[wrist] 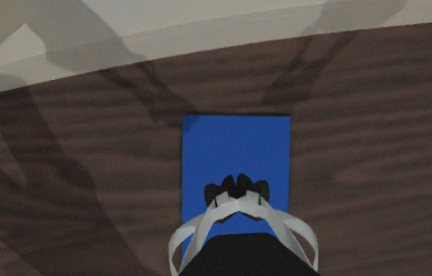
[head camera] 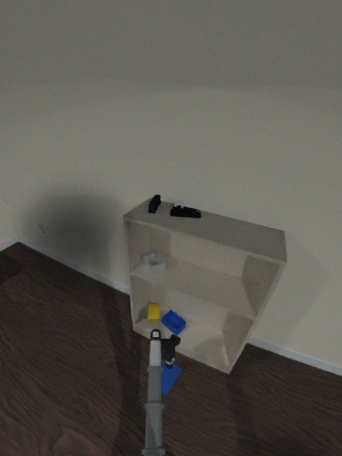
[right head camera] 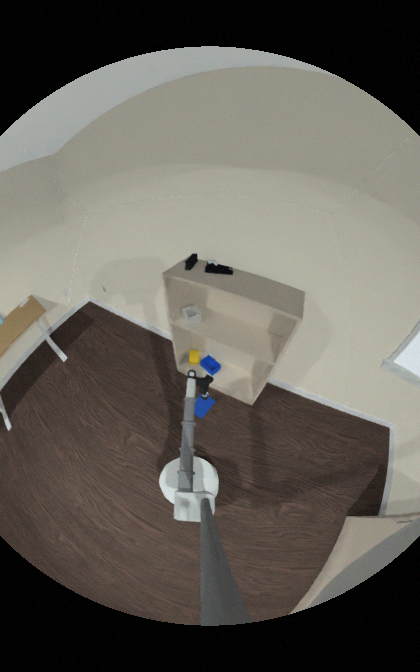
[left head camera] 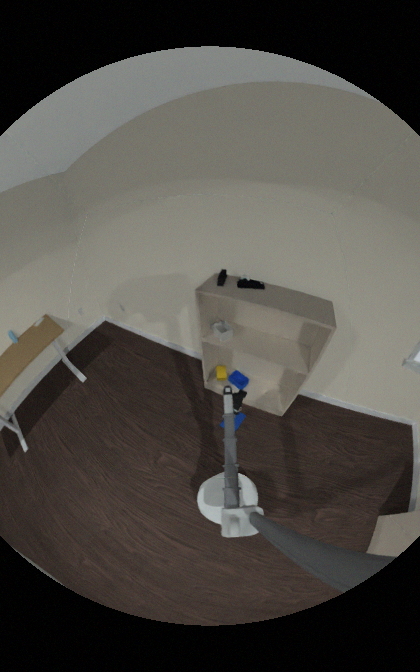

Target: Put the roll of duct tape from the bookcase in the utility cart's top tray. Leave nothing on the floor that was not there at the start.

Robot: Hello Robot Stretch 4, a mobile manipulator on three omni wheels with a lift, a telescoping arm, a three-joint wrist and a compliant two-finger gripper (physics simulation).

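Frame: origin at the robot's base, x back, y right, z up, level; millimetres.
Seen in the pictures: gripper, between the fingertips: (wrist: 237,189) (head camera: 168,366).
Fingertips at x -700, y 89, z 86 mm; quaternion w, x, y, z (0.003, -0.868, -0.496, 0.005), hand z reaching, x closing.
Note:
A point is followed by its place in that frame.
The bookcase (head camera: 240,232) @(y 399, x -903, z 1032 mm) (left head camera: 300,302) (right head camera: 270,290) stands against the wall. A small whitish object (head camera: 178,205) @(y 102, x -1066, z 1087 mm) (left head camera: 244,277) (right head camera: 212,263) is partly hidden behind a black item on its top; I cannot tell whether it is the tape roll. My gripper (head camera: 169,364) @(y 89, x -701, z 86 mm) (left head camera: 237,410) (right head camera: 204,396) (wrist: 237,189) @(y 89, x -701, z 86 mm) points down in front of the bookcase, shut, with nothing visible between its fingertips. Below it, a flat blue rectangle (head camera: 170,378) @(y 107, x -664, z -20 mm) (left head camera: 233,422) (right head camera: 204,407) (wrist: 235,140) @(y 114, x -737, z -20 mm) lies on the floor, apart from the fingers. The utility cart cannot be made out.
Two black items (head camera: 155,204) @(y -20, x -1098, z 1074 mm) (head camera: 185,212) @(y 141, x -1055, z 1053 mm) are on the bookcase top. A grey open box (head camera: 154,262) @(y -20, x -1105, z 660 mm) is on the middle shelf. A yellow block (head camera: 153,312) @(y -23, x -1115, z 117 mm) and a blue open bin (head camera: 173,322) @(y 139, x -1052, z 74 mm) are on the bottom shelf. A wooden table (left head camera: 30,350) stands at the left.

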